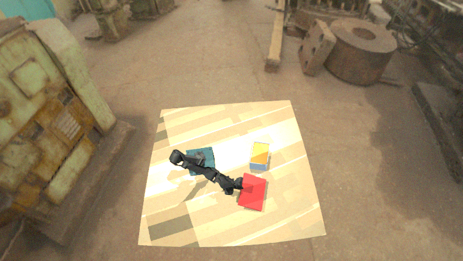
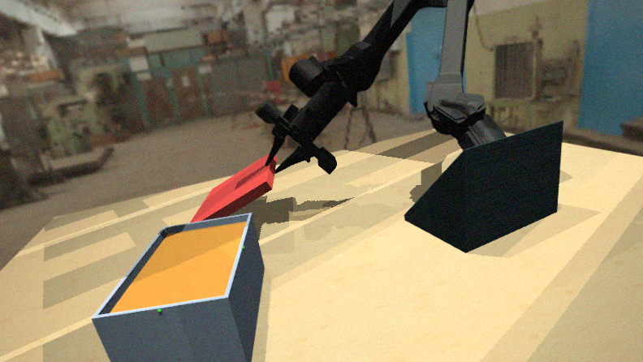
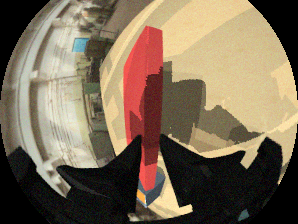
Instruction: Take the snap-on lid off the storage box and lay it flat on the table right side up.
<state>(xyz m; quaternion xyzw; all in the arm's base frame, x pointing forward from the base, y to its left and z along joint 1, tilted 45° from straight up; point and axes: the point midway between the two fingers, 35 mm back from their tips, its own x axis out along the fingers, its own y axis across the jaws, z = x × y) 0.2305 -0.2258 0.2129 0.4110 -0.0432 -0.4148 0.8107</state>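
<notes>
The red lid lies 7 cm ahead of my gripper tip, 3 cm to the right of it and 3 cm below it. The rest, counted from my gripper tip: storage box 20 cm ahead, 26 cm to the left, 5 cm below.
</notes>
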